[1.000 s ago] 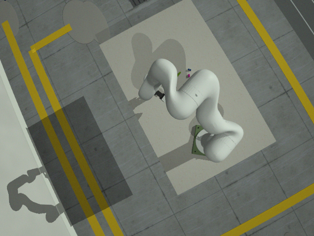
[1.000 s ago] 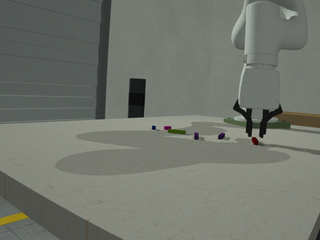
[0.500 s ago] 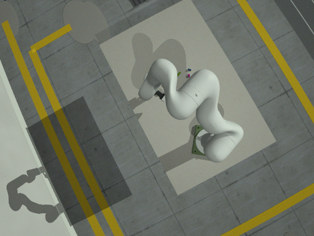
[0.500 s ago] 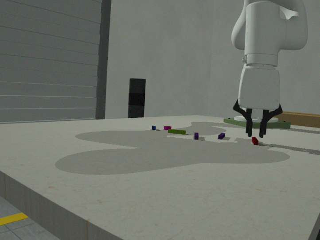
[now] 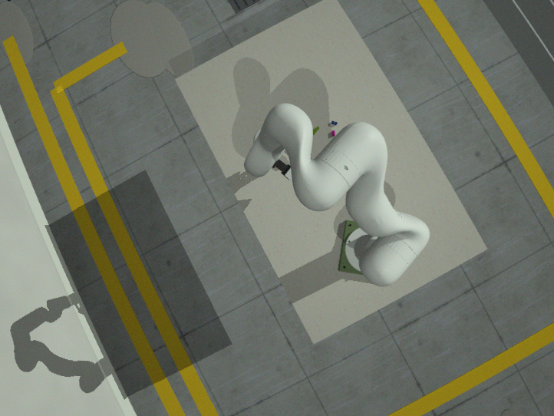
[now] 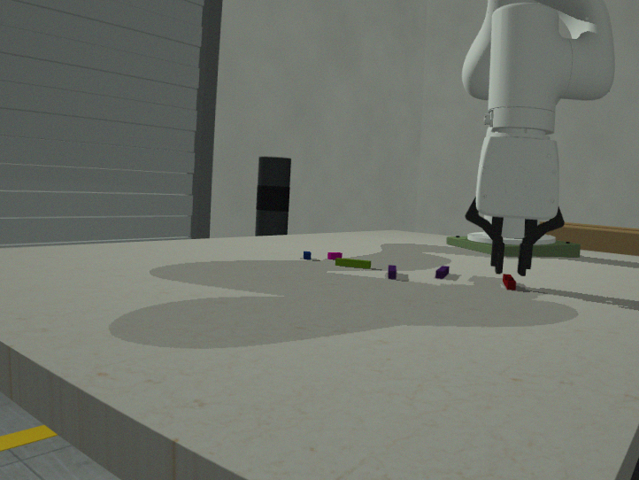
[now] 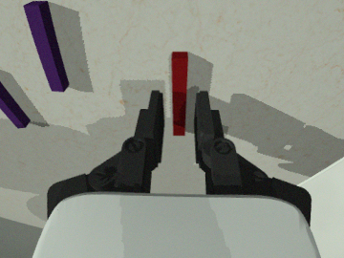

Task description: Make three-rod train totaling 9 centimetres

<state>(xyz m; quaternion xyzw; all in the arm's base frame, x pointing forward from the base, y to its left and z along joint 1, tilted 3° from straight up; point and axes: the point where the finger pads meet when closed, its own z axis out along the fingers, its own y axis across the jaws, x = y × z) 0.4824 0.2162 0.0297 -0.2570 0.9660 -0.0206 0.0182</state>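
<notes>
The red rod is 30 mm below my hand. From my hand the other things lie so: lime rod (60 mm ahead, 210 mm to the right, 30 mm below); then magenta rod (20 mm ahead, 280 mm to the right, 30 mm below).
</notes>
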